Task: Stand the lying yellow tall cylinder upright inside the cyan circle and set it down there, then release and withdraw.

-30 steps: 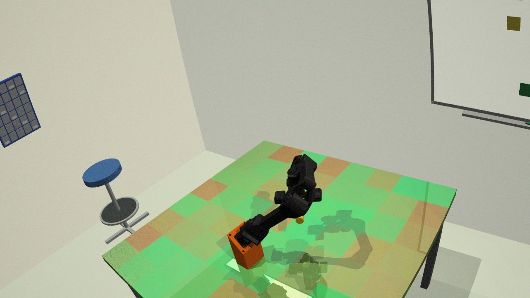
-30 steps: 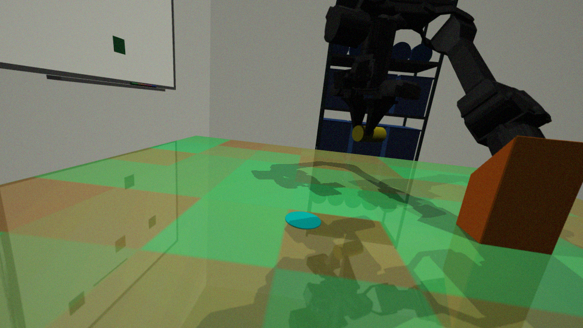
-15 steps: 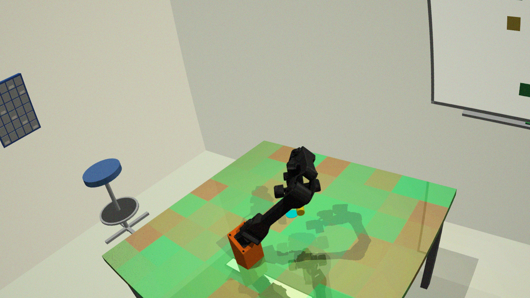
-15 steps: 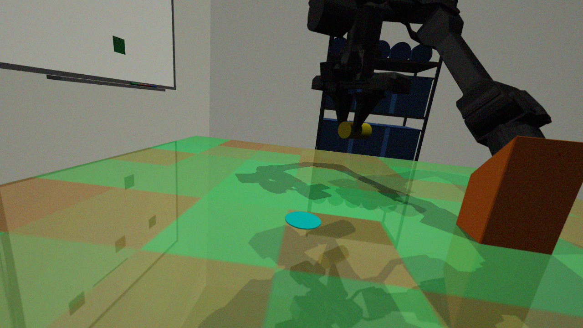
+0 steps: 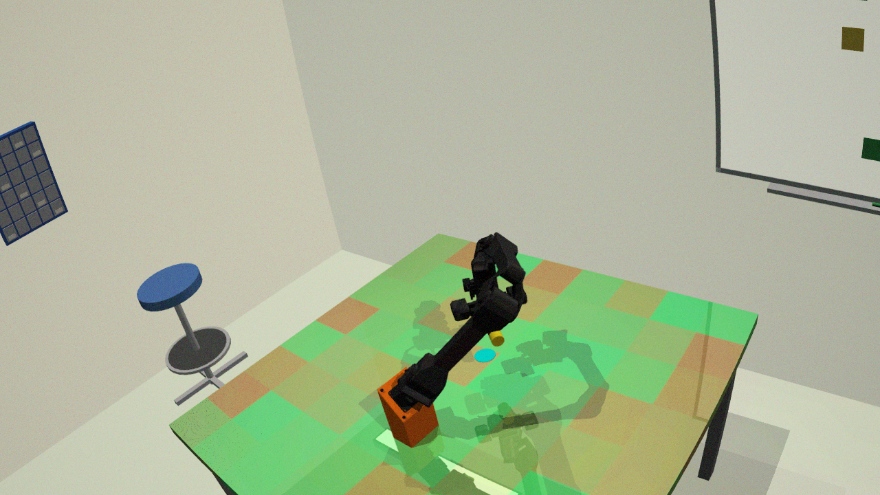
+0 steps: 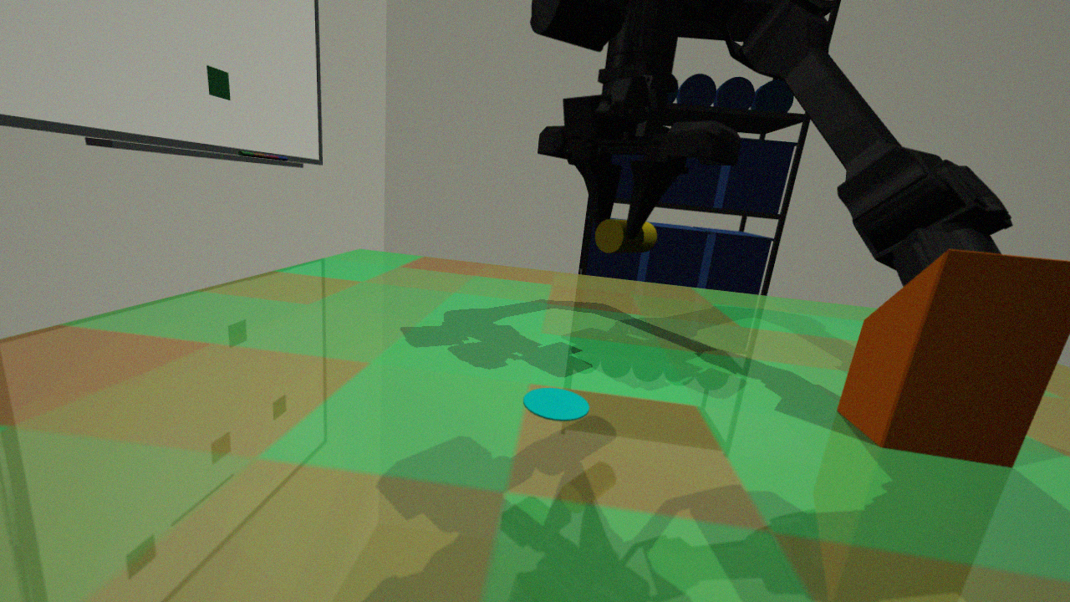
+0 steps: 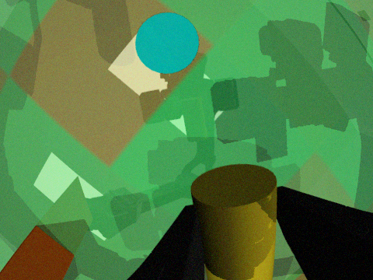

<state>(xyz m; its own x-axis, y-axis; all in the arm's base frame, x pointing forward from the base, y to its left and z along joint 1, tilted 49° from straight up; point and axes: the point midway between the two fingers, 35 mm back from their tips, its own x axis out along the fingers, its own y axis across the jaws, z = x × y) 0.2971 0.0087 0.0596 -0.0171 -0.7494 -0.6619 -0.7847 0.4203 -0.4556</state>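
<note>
Right now my gripper tip is 15 cm above the cyan circle, 8 cm to the right of it and 4 cm short of it. Also, from my gripper tip: yellow tall cylinder: 2 cm to the right, 1 cm behind.
</note>
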